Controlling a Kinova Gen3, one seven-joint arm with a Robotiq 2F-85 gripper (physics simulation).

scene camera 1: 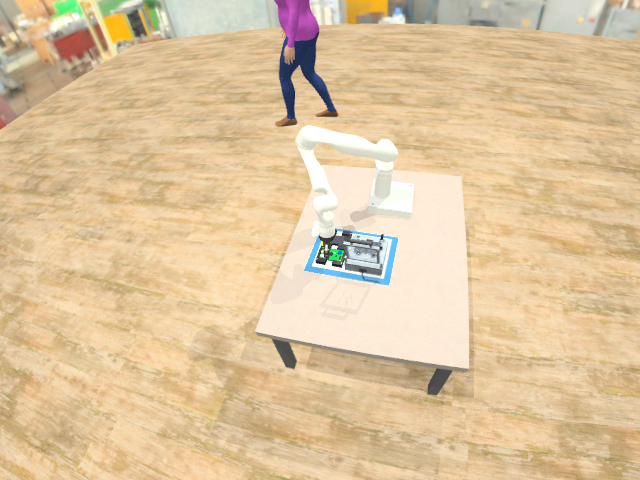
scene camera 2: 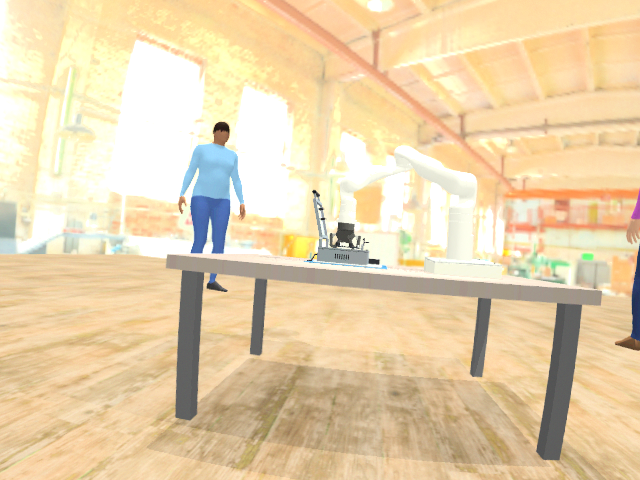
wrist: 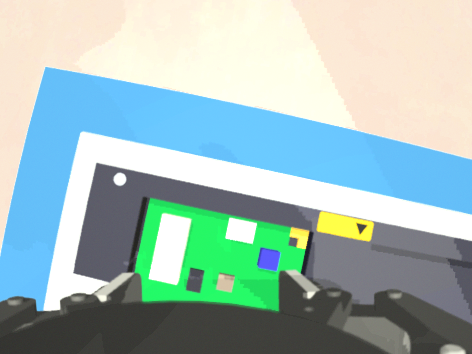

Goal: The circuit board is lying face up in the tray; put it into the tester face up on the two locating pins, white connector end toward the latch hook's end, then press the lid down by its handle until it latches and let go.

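Observation:
The green circuit board lies face up in the dark tray, its long white connector at the left in the wrist view. My gripper is open over the board, one fingertip near each end of it; nothing shows held between the fingers. Their height over the board is hard to tell. The board's near part is hidden by the gripper. The grey tester is beside the tray. Its lid stands raised, with the dark handle at the top. The locating pins cannot be made out.
A blue-bordered mat lies under tray and tester on the table. A yellow label with an arrow is right of the board. A dark cable runs from the tester. People stand beyond the table.

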